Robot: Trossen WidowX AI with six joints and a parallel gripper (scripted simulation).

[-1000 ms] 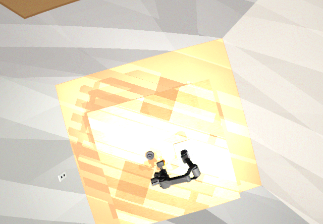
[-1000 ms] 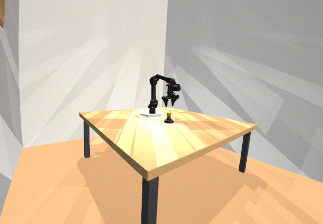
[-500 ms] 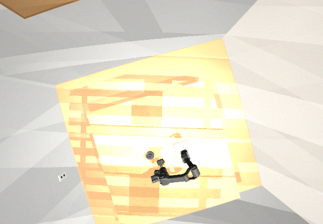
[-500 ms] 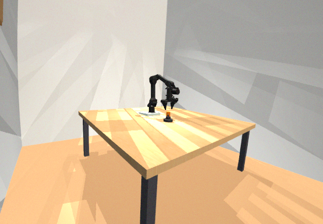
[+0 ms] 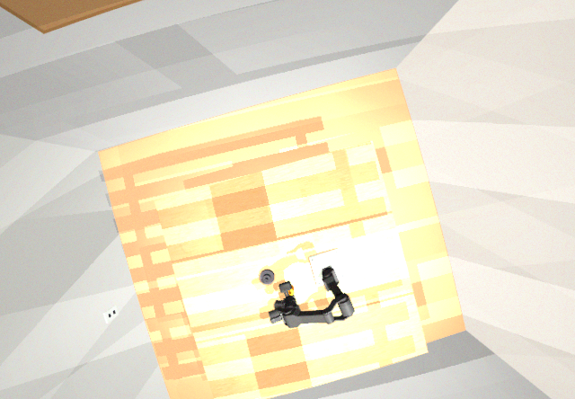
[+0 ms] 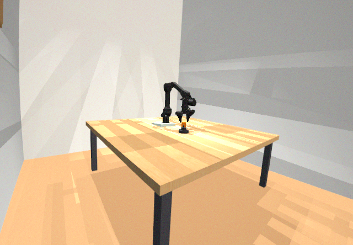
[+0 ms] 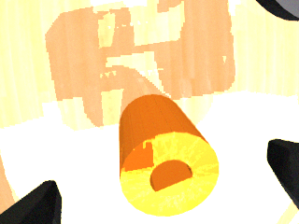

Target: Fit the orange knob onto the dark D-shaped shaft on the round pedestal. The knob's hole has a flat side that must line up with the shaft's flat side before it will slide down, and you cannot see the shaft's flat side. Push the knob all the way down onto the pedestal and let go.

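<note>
Right now my gripper tip is 30 mm above the orange knob. Round my gripper tip: pedestal (90 mm ahead, 120 mm to the right, 30 mm below).
</note>
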